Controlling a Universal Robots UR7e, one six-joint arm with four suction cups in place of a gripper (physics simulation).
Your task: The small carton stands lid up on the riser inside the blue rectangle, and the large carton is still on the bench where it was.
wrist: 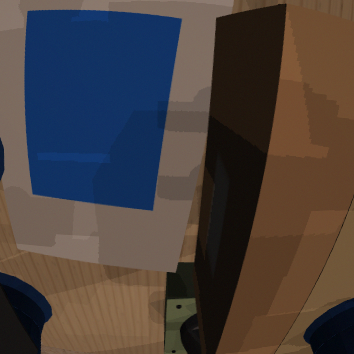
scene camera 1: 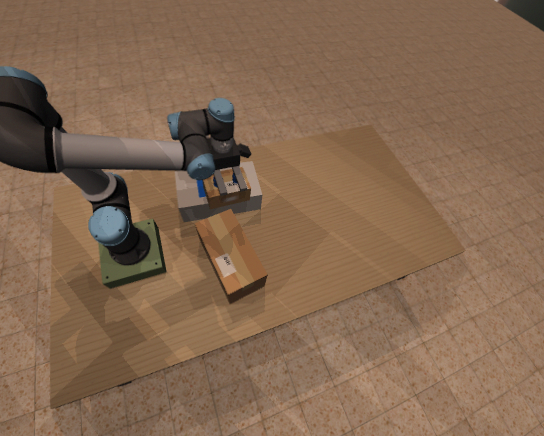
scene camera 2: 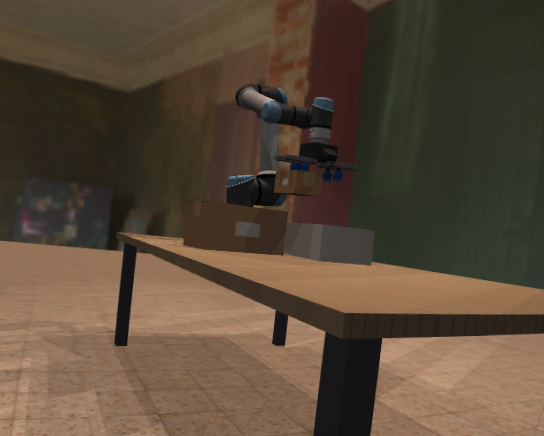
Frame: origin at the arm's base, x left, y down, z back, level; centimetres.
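Where they show: hand, tool point: (wrist: pixel 182 253) (scene camera 1: pixel 222 169); arm's base, link origin: (scene camera 1: pixel 130 246).
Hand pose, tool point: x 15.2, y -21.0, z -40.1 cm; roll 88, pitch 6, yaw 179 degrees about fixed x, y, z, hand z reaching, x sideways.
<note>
Each offset is from my tool point to the top centre of the thing. Level surfaces: height alone.
The small brown carton @[dz -0.2, dx -6.7, dy -1.6 cm] (scene camera 1: pixel 229 199) (scene camera 2: pixel 297 184) (wrist: pixel 300 195) hangs lid up from two blue cups of my suction gripper (scene camera 1: pixel 226 179) (scene camera 2: pixel 316 169); the other cups are beside it, off the carton. It is in the air, with a gap above the grey riser @[dz +2.2, dx +6.8, dy +16.5 cm] (scene camera 1: pixel 189 212) (scene camera 2: pixel 345 246) (wrist: pixel 130 237). The blue rectangle @[dz +2.2, dx +6.8, dy +16.5 cm] (scene camera 1: pixel 201 188) (wrist: pixel 90 100) on the riser's top shows beside the carton in the wrist view. The large carton @[dz +2.3, dx -26.6, dy +13.2 cm] (scene camera 1: pixel 242 255) (scene camera 2: pixel 215 227) lies on the bench @[dy +28.5 cm] (scene camera 1: pixel 340 200) (scene camera 2: pixel 410 300), next to the riser.
The arm's green base plate (scene camera 1: pixel 134 274) (wrist: pixel 175 320) is on the bench, left of the large carton in scene camera 1. The bench's near edge runs past the large carton's end. The arm reaches over the riser from the left.
</note>
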